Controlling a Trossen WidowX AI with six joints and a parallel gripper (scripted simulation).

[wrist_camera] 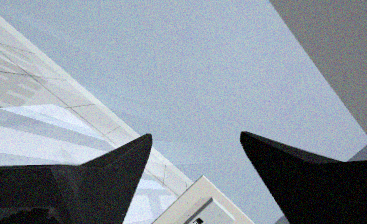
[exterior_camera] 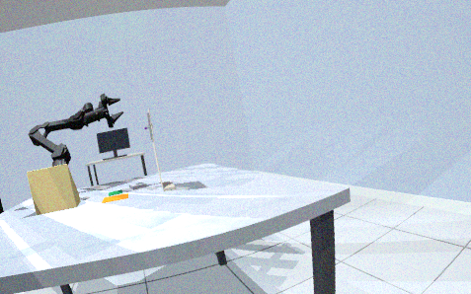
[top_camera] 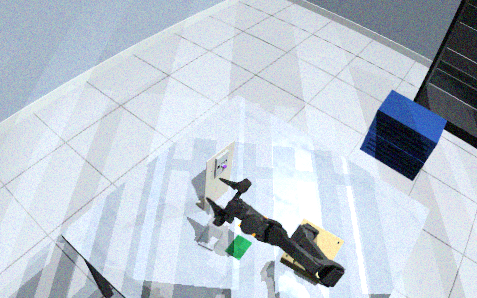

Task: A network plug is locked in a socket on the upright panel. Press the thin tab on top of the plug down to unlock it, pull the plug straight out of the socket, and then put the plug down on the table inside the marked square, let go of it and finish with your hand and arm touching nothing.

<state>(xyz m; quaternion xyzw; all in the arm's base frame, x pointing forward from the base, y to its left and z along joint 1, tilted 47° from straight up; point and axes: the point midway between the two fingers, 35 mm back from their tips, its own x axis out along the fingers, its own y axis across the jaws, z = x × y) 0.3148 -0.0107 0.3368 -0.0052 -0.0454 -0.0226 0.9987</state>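
The purple network plug lies 210 mm to the right of my gripper tip, 150 mm below it and 110 mm ahead of it. The rest, counted from my gripper tip: grey plate 410 mm below, 30 mm to the right, 10 mm ahead; upright panel 260 mm below, 210 mm to the right, 130 mm ahead; orange square 420 mm below, 220 mm to the right, 100 mm behind.
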